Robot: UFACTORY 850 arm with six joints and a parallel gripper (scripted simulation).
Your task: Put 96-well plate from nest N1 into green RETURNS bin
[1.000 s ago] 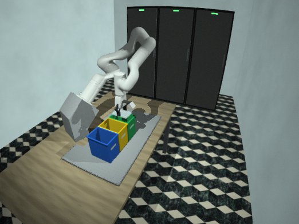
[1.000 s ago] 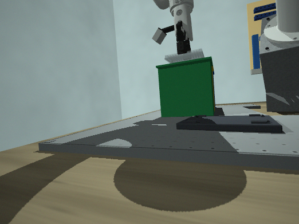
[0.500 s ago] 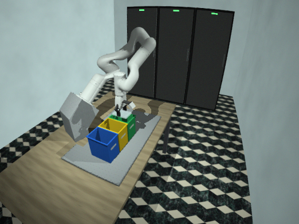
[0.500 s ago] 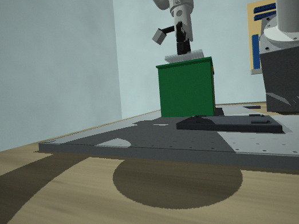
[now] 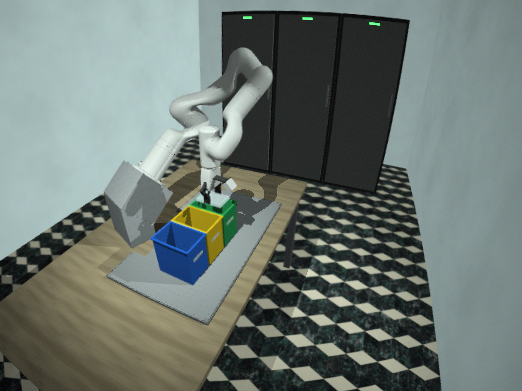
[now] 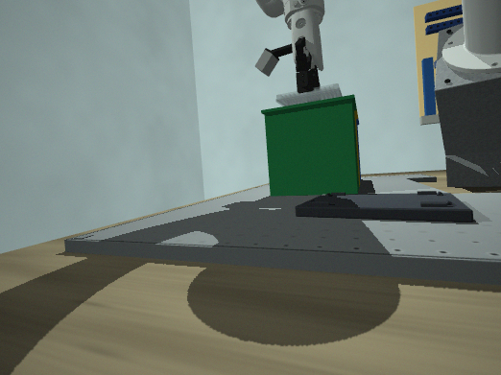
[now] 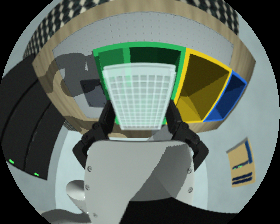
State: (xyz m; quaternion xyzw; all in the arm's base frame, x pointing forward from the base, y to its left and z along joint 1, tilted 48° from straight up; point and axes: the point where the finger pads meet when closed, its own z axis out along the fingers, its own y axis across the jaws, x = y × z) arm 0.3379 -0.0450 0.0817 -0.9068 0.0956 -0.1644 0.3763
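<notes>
Now: hand 10 mm above the clear 96-well plate. Also, from my hand: blue bin 260 mm to the right, 130 mm below, 10 mm behind; then green bin 130 mm below; then yellow bin 130 mm to the right, 130 mm below, 10 mm behind.
</notes>
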